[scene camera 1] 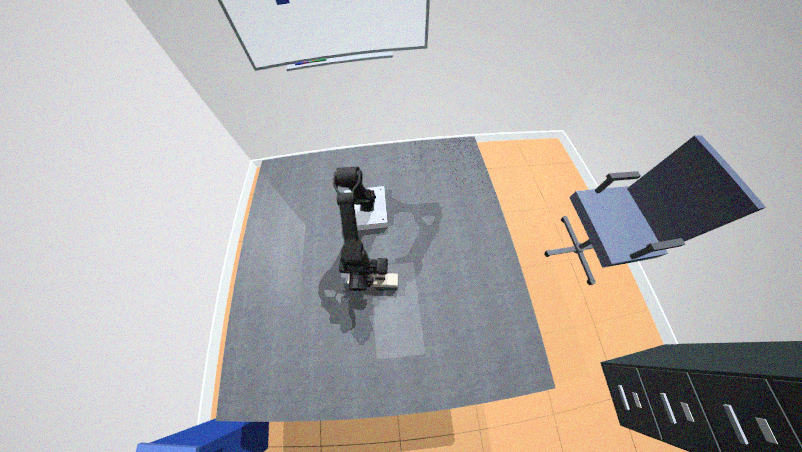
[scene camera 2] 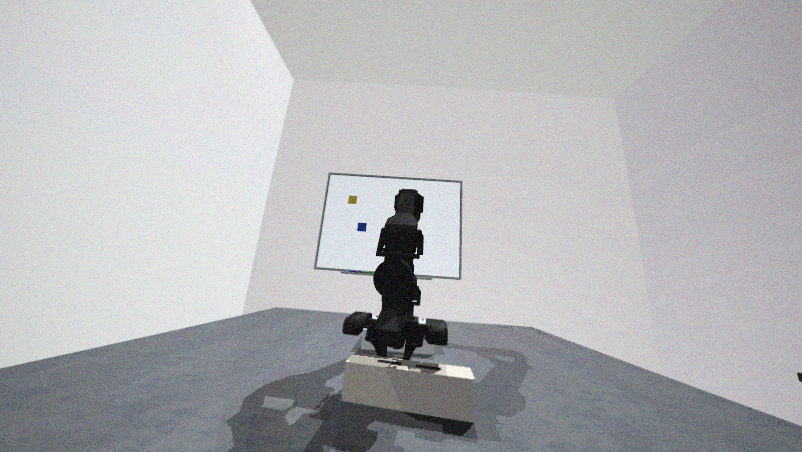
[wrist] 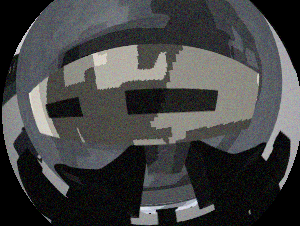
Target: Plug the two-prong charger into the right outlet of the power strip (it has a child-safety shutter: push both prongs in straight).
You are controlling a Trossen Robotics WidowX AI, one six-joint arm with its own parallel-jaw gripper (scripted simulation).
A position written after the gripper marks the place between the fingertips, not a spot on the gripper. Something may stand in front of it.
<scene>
In view: the gripper (scene camera 2: pixel 393 375).
The gripper also shows in the wrist view (wrist: pixel 162 137).
</scene>
